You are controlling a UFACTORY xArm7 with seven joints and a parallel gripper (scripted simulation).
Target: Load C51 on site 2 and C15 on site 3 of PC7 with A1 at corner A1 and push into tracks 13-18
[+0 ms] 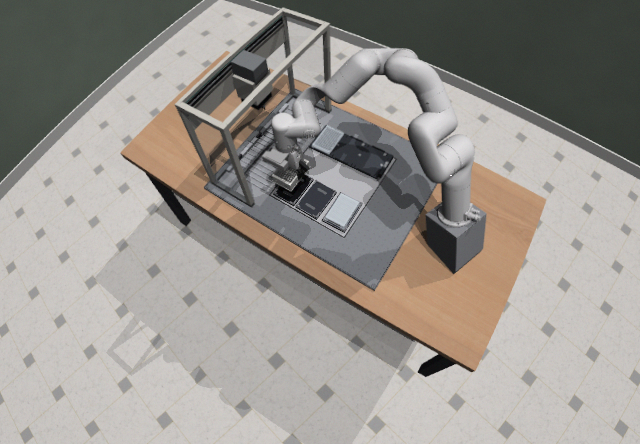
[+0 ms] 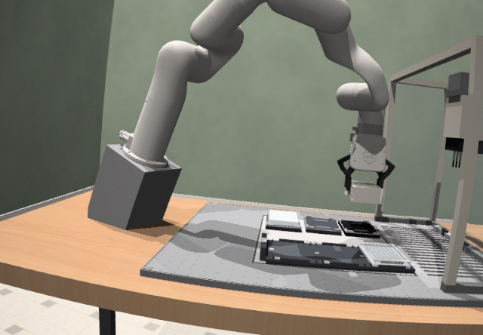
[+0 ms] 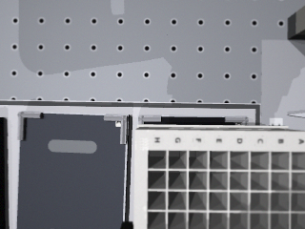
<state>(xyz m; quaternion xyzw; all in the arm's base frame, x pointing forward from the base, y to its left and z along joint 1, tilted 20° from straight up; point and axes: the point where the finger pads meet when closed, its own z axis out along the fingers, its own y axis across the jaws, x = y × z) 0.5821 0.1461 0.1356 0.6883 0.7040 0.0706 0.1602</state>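
The dark plate carrier PC7 lies 27 cm to the right of my hand, 11 cm below it and 10 cm behind it. Also, from my hand: nest s3: 12 cm below; then nest S2: 12 cm below, 11 cm behind; then deep-well block C51: 1 cm below.
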